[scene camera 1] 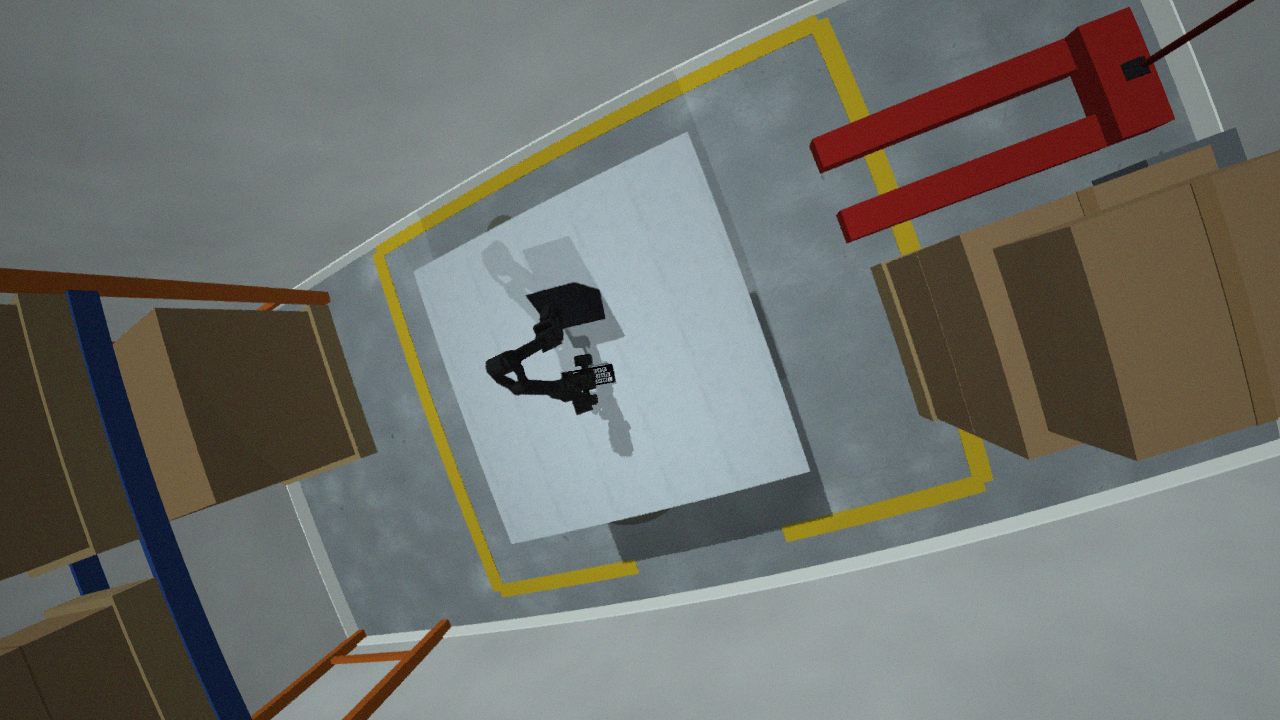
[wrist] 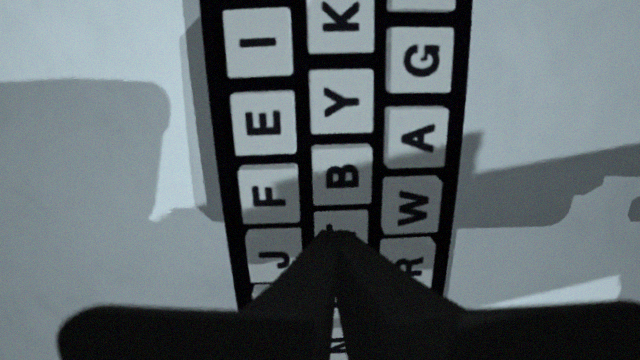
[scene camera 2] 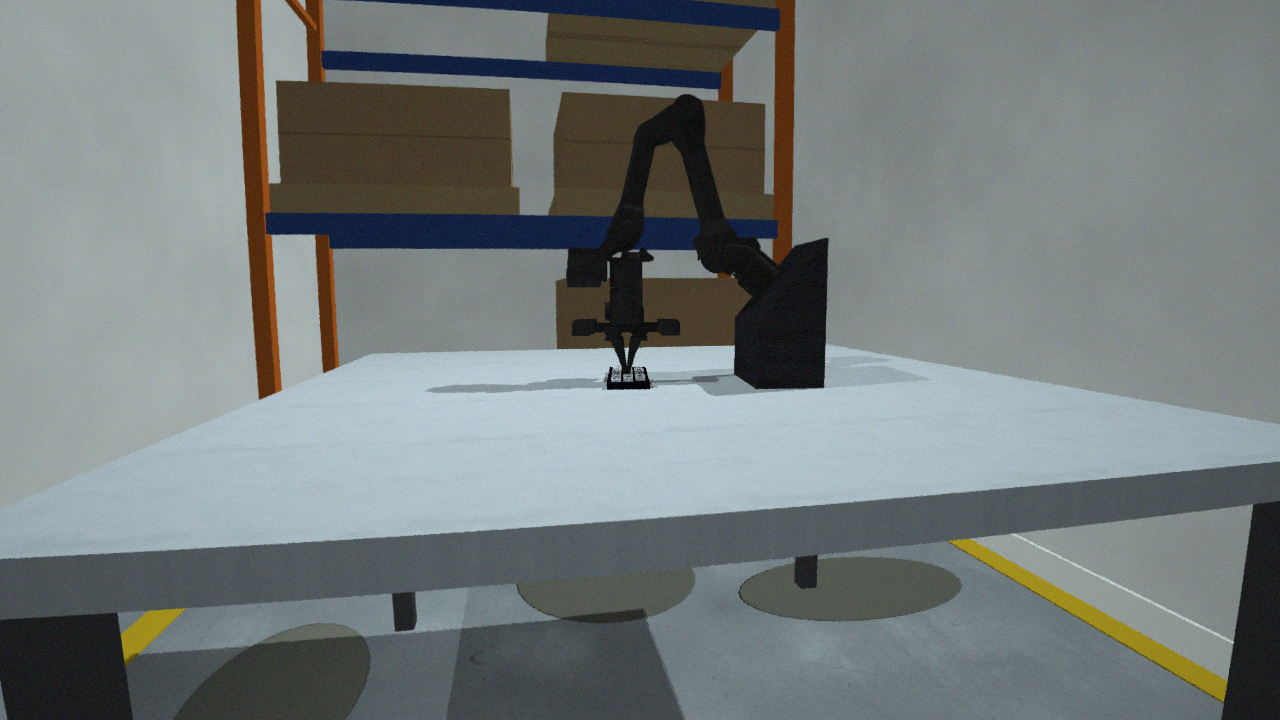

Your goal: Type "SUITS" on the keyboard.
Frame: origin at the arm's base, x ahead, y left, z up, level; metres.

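Seen in the pictures: gripper, fingertip midpoint: (scene camera 1: 594, 377) (wrist: 333, 243); arm's base at its link origin: (scene camera 1: 550, 310) (scene camera 2: 769, 282).
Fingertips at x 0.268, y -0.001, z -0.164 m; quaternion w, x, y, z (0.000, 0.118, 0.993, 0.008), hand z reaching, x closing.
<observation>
Offsets run from my fingertips to a thing's top centre. Level surfaces: height alone.
A small black keyboard @[dx -0.008, dy -0.028, dz +0.005 m] (scene camera 1: 605, 374) (scene camera 2: 628, 385) (wrist: 223, 130) with pale square letter keys lies on the table. My gripper (scene camera 2: 627, 369) (wrist: 333, 243) is shut and empty, pointing down. Its tips are at the middle row, over the T key @[dx -0.003, dy -0.003, dz +0.001 m] (wrist: 356, 221), most of whose letter they hide; whether they touch it I cannot tell. The B key @[dx -0.007, dy -0.023, dz +0.005 m] (wrist: 342, 175) is just above them in the wrist view, with the J key @[dx +0.018, dy -0.001, dz +0.005 m] (wrist: 273, 256) to the left and the R key @[dx -0.021, dy +0.011, dz +0.005 m] (wrist: 411, 260) to the right. The I key @[dx +0.007, dy -0.062, dz +0.005 m] (wrist: 258, 42) is at the upper left. S and U do not show in the wrist view.
The arm's black base (scene camera 1: 577, 304) (scene camera 2: 780, 322) stands on the white table @[dz -0.011 m] (scene camera 1: 698, 268) (scene camera 2: 537, 465) near the keyboard. Orange and blue shelving (scene camera 1: 143, 465) (scene camera 2: 260, 197) with cardboard boxes, a red pallet jack (scene camera 1: 966, 98) and more boxes (scene camera 1: 1154, 331) stand around the table.
</observation>
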